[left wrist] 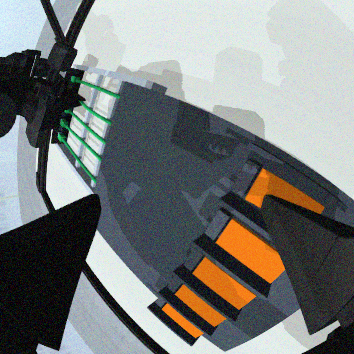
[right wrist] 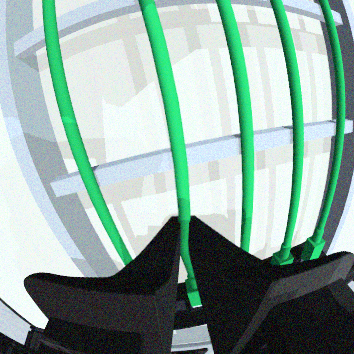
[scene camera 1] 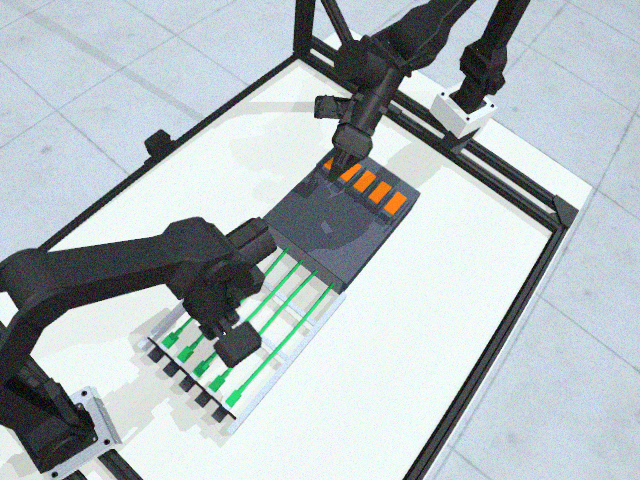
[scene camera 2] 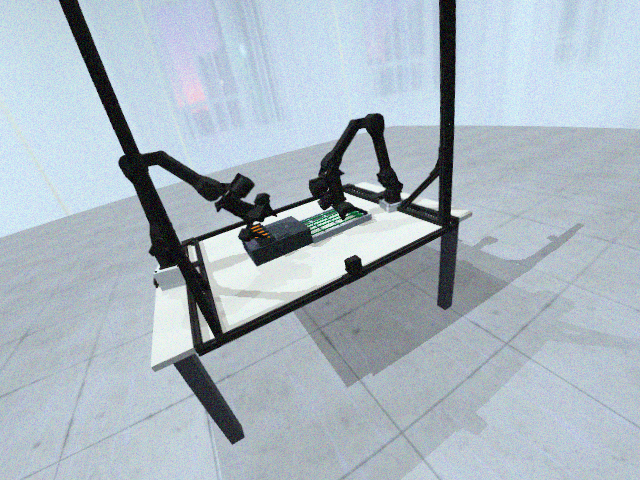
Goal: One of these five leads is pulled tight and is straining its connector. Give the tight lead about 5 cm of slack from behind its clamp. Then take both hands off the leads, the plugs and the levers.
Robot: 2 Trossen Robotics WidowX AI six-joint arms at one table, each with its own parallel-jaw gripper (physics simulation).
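Places are measured from the left arm's base along level axes (x ahead, y left, z up), in millimetres.
Pixels of known places: left gripper, between the fingertips: (left wrist: 184, 203) (scene camera 1: 331, 173) (scene camera 2: 272, 227); right gripper, between the fingertips: (left wrist: 83, 100) (right wrist: 182, 222) (scene camera 1: 214, 326) (scene camera 2: 343, 219); left arm's base, origin of its link: (scene camera 1: 467, 100) (scene camera 2: 170, 263); right arm's base, origin of its link: (scene camera 1: 70, 432) (scene camera 2: 393, 200).
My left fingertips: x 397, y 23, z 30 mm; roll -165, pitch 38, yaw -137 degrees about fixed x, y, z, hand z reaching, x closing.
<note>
For each thing: its top centre in the pictures, then the offset to it from my left fingertips. "*": a spot on its surface instead. Level surfaces: height alone.
- dark clamp housing, centre of its top: (left wrist: 158, 239) (scene camera 1: 347, 198) (scene camera 2: 272, 226) dx -2, dy +49, dz -18 mm
- green lead, a spot on its surface: (right wrist: 170, 100) * dx +241, dy +93, dz -78 mm
- white table, height of its surface: dz -106 mm
Green leads run from small green plugs (scene camera 1: 233, 397) (right wrist: 314, 248) to a dark clamp housing (scene camera 1: 310, 217) (scene camera 2: 284, 250) (left wrist: 145, 125). Orange levers (scene camera 1: 364, 180) (left wrist: 250, 250) stand in a row at its far end. My right gripper (scene camera 1: 208, 331) (right wrist: 182, 222) is shut on a green lead (right wrist: 170, 100), second from the left in the right wrist view, just behind its plug (right wrist: 194, 296). My left gripper (scene camera 1: 336, 175) (left wrist: 184, 203) is open above the levers at the row's left end in scene camera 1. One finger hides part of the levers in the left wrist view. Which lead is tight I cannot tell.
A pale frame with crossbars (scene camera 1: 286, 364) (right wrist: 215, 146) lies under the leads. Black sockets (scene camera 1: 220, 414) line its plug end. The right arm covers the middle of some leads in scene camera 1. Black rails (scene camera 1: 485, 330) (scene camera 2: 310, 303) edge the white table (scene camera 1: 439, 268).
</note>
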